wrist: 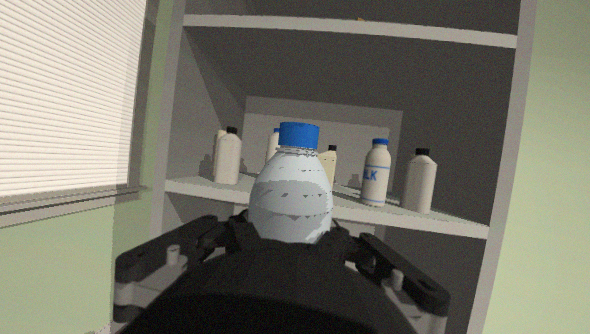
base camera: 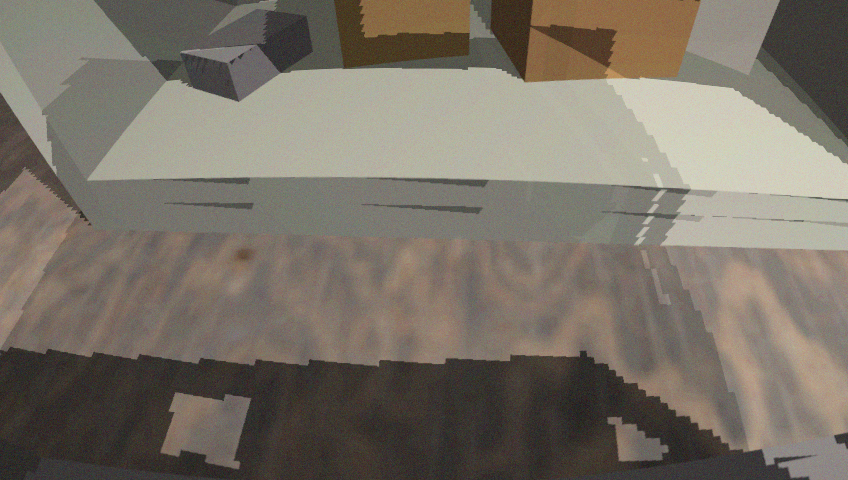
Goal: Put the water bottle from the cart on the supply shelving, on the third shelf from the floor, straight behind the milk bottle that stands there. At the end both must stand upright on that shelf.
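Places are measured from the arm's base along level axes (x ahead, y right, z down), in metres.
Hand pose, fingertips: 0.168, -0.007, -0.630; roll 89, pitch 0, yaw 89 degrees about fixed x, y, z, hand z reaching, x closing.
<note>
Things, the pixels of their top centre, and the offset from my fingertips, as dx, dy, dz.
- water bottle, middle of its top: [wrist: 301,126] -0.033, +0.001, -0.088
- milk bottle, middle of its top: [wrist: 380,139] +0.285, +0.231, -0.152
- white black-capped bottle, middle of its top: [wrist: 422,149] +0.279, +0.352, -0.140
- cream bottle, middle of its top: [wrist: 327,144] +0.490, +0.119, -0.144
- blue-capped bottle, middle of its top: [wrist: 279,129] +0.498, -0.087, -0.184
The water bottle [wrist: 291,200], clear with a blue cap, stands upright in the wrist view; its lower part is hidden by the gripper. My gripper [wrist: 289,218] is shut on it and holds it in front of the supply shelving [wrist: 504,125]. The milk bottle [wrist: 376,175], white with a blue cap and blue lettering, stands upright near the front edge of the shelf [wrist: 440,221], to the right of the held bottle in the view. The lowest part of the shelving [base camera: 380,130] shows in the base camera view.
A white black-capped bottle [wrist: 420,185] stands close right of the milk bottle. Another [wrist: 227,159] stands at the left. A cream bottle [wrist: 327,167] and a blue-capped bottle [wrist: 272,147] are partly hidden behind the held bottle. Cardboard boxes [base camera: 606,41] [base camera: 410,23] stand on the bottom shelf.
</note>
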